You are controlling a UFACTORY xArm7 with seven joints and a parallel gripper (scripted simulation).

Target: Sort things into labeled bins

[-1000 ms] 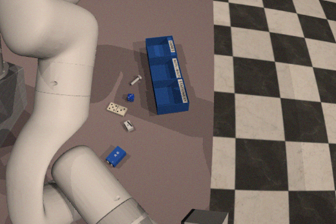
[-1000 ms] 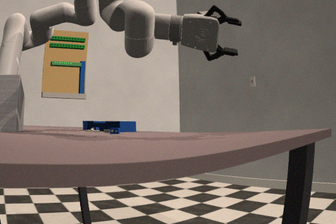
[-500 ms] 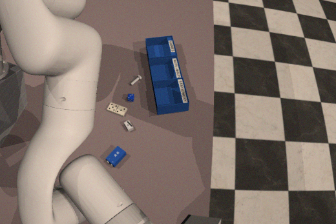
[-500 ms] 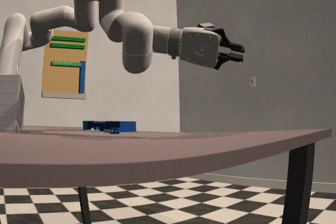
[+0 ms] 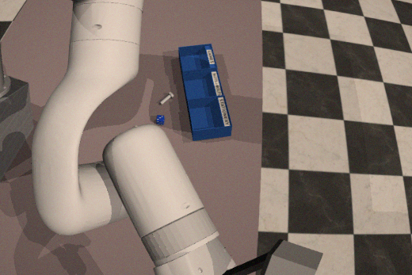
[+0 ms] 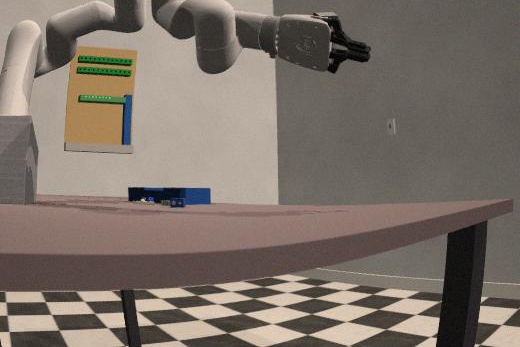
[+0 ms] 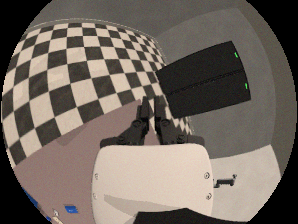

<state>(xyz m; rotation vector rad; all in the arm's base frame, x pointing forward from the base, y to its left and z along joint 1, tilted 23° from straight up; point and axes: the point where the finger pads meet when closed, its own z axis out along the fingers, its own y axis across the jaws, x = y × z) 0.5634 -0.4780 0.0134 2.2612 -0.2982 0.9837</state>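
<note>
Now: hand 57 cm to the right of the blue three-part bin, 26 cm above it and 10 cm past it. Round my hand: blue battery 30 cm to the left, 27 cm below, 21 cm behind; cream domino 45 cm to the left, 27 cm below, 22 cm behind; white sharpener 40 cm to the left, 27 cm below, 19 cm behind.
</note>
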